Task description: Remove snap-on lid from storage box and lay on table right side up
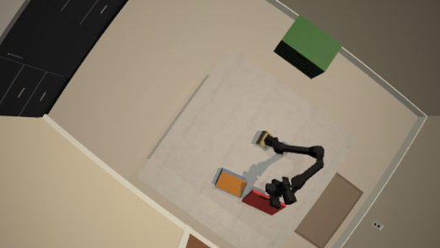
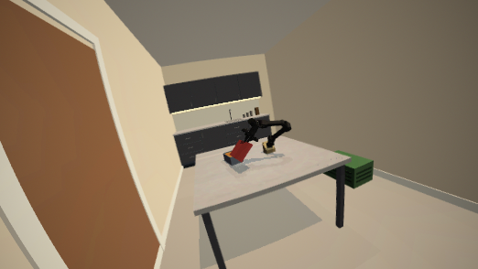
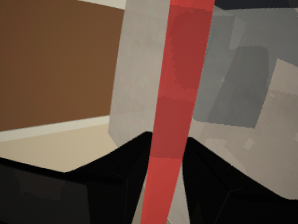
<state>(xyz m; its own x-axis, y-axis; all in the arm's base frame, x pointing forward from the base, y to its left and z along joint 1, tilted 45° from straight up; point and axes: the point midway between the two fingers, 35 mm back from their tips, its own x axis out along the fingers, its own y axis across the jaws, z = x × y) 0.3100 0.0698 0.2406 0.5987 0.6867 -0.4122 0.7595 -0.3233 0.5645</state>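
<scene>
Now: the red lid 60 mm ahead of my gripper tip, 50 mm below it and 10 mm to the left of it. The rest, counted from my gripper tip: storage box (220 mm to the right, 190 mm below, 120 mm ahead).
</scene>
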